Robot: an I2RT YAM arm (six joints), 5 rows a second.
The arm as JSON. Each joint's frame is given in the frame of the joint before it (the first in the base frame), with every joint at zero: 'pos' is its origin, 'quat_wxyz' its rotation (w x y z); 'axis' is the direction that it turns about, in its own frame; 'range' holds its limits. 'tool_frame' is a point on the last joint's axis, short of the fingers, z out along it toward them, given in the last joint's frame.
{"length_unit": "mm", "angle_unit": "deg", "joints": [
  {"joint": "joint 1", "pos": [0.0, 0.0, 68.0], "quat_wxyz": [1.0, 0.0, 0.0, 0.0], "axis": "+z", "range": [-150.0, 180.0]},
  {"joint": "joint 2", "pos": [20.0, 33.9, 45.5], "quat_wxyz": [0.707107, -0.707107, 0.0, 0.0], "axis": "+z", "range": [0.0, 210.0]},
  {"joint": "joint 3", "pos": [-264.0, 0.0, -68.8], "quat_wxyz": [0.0, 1.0, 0.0, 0.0], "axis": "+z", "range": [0.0, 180.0]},
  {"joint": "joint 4", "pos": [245.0, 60.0, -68.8], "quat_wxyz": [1.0, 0.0, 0.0, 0.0], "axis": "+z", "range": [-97.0, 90.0]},
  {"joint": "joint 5", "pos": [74.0, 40.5, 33.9], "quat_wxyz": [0.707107, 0.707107, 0.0, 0.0], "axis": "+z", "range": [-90.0, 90.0]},
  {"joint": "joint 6", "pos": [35.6, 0.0, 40.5], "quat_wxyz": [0.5, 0.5, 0.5, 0.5], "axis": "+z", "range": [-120.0, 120.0]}
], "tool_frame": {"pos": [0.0, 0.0, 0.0], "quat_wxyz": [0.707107, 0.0, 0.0, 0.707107]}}
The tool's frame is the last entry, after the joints.
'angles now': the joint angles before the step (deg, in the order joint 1, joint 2, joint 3, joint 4, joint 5, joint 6). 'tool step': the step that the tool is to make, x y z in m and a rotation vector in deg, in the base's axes. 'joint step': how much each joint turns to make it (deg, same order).
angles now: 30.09, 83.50, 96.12, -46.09, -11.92, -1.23
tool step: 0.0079, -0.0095, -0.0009, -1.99, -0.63, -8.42
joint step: -1.47, 0.31, 0.17, 0.03, 6.92, 2.16
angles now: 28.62, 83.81, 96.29, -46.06, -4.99, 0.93
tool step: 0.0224, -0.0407, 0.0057, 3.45, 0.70, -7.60
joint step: -8.89, 0.88, 1.79, 0.12, -2.95, 2.19
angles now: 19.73, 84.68, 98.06, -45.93, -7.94, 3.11
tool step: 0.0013, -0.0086, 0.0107, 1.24, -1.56, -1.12
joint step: -1.67, 0.10, 2.03, -0.01, -0.82, 0.29
